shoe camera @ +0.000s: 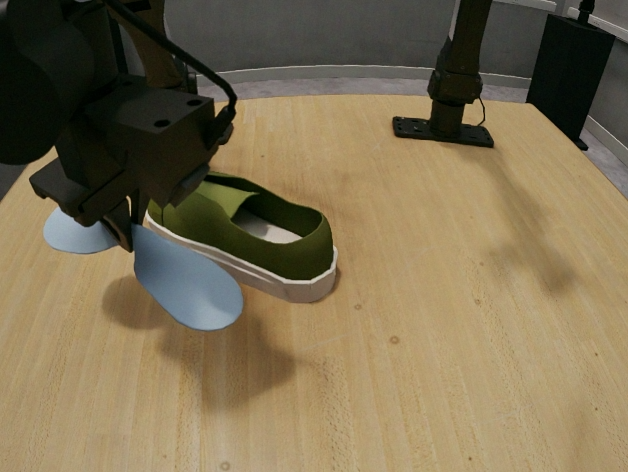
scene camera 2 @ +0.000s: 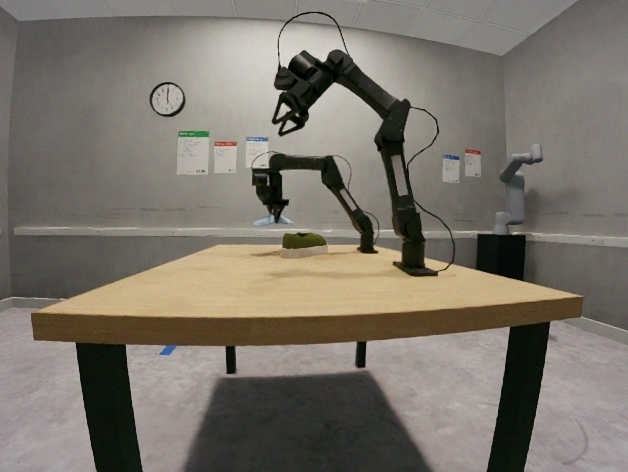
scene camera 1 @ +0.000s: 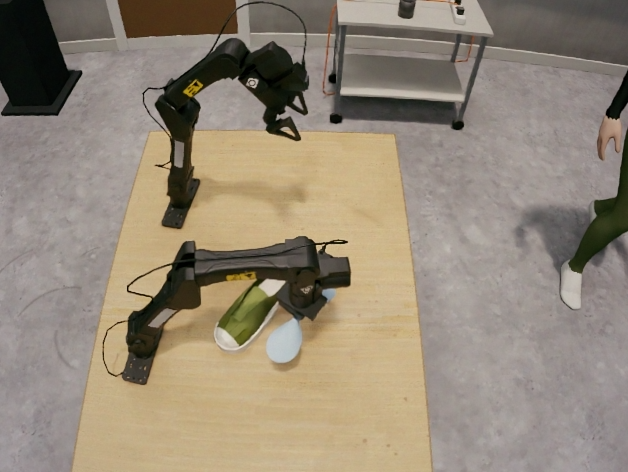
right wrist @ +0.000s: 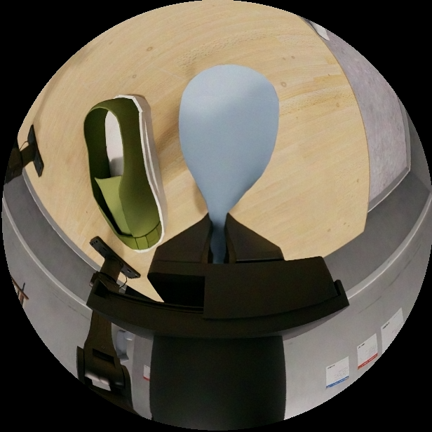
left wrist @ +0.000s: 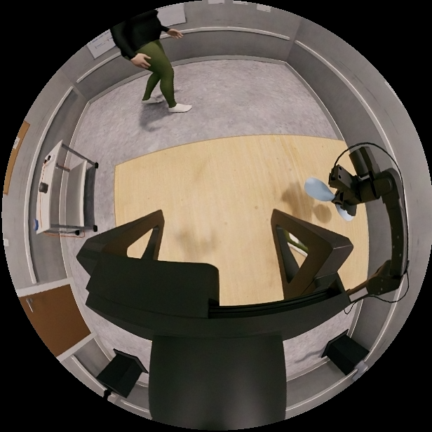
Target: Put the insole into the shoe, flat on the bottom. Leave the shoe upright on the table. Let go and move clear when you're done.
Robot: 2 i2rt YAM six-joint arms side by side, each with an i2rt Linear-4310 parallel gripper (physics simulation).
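Note:
The green shoe with a white sole (scene camera 1: 248, 314) (scene camera 2: 304, 242) (shoe camera: 284, 263) (right wrist: 135, 185) stands upright on the table, its opening facing up. The light blue insole (scene camera 1: 284, 342) (scene camera 2: 265, 221) (shoe camera: 190, 284) (left wrist: 319, 189) (right wrist: 229, 125) is in the air beside the shoe, pinched narrow at its middle, both ends spread out. My right gripper (scene camera 1: 298, 317) (scene camera 2: 276, 220) (shoe camera: 130, 246) (right wrist: 217, 214) points down and is shut on the insole's middle, above the table. My left gripper (scene camera 1: 301, 124) (scene camera 2: 277, 127) (left wrist: 217, 214) is open and empty, high over the table's far end in scene camera 1.
The wooden table (scene camera 1: 355, 395) (scene camera 2: 314, 299) (shoe camera: 431, 380) carries both arm bases. A grey cart (scene camera 1: 401, 78) (left wrist: 75, 190) stands on the floor past the table's upper edge in scene camera 1. A person (scene camera 1: 599, 228) (left wrist: 159, 70) is on the floor away from the table.

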